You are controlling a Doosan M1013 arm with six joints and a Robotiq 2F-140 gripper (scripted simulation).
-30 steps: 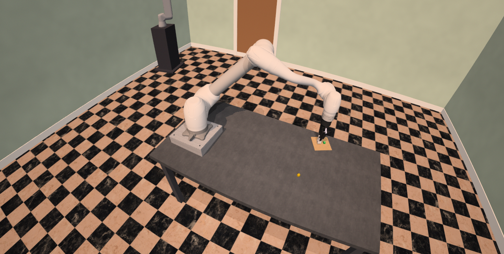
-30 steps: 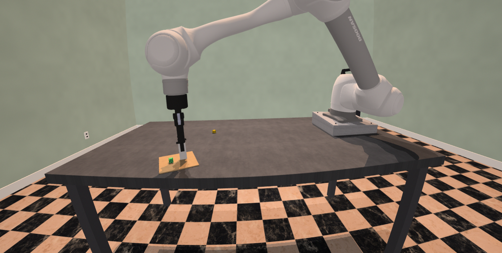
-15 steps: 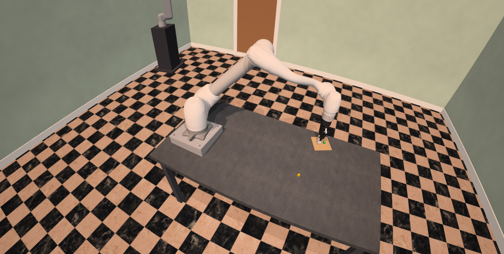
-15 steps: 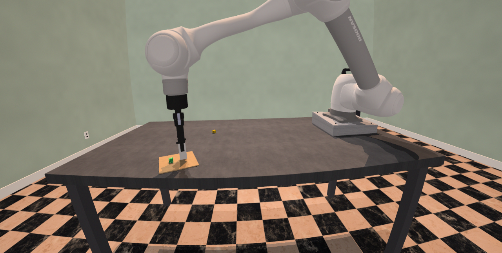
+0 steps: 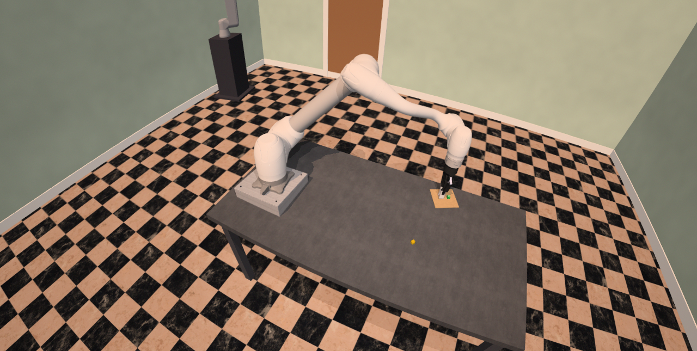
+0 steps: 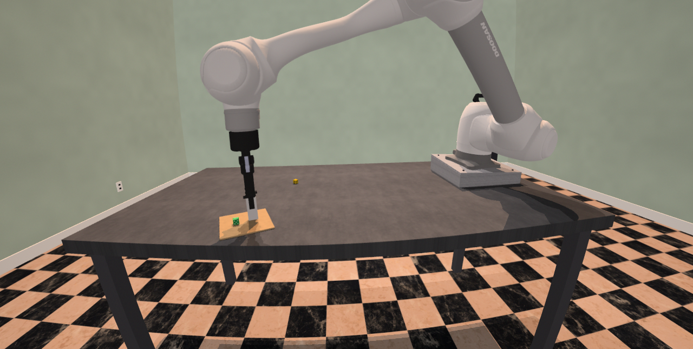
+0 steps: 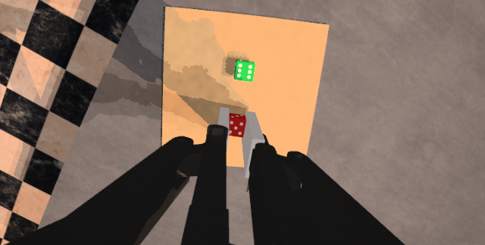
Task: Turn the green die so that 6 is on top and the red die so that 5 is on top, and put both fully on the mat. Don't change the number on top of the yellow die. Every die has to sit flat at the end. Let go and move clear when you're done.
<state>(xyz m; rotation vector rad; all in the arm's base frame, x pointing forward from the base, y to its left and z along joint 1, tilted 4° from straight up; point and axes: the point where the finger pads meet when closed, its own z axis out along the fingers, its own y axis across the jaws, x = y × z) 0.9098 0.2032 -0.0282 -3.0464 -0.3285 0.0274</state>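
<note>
Now: hand 3 cm above the red die. Round my hand: yellow die 34 cm to the right, 13 cm behind, 4 cm below; then orange mat 4 cm below, 2 cm ahead; then green die 5 cm ahead, 3 cm below, 1 cm to the left.
</note>
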